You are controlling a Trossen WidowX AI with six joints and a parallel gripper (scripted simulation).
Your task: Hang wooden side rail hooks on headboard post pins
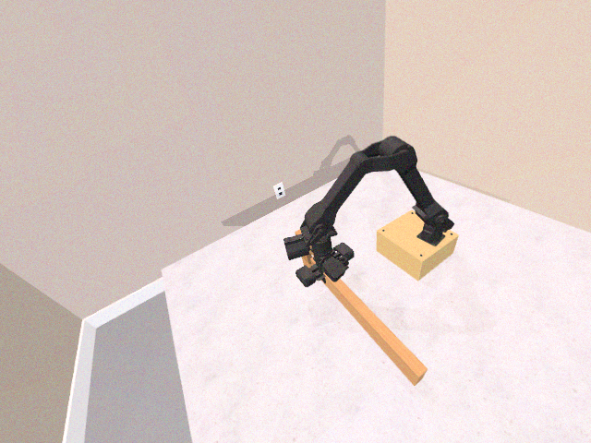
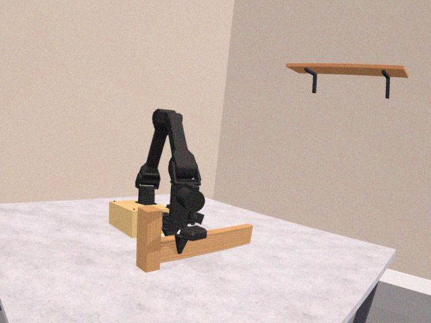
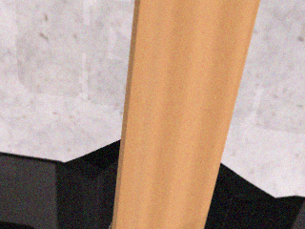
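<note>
The headboard post lies 2 cm behind my gripper tip, 10 cm to the right of it and 5 cm above it.
</note>
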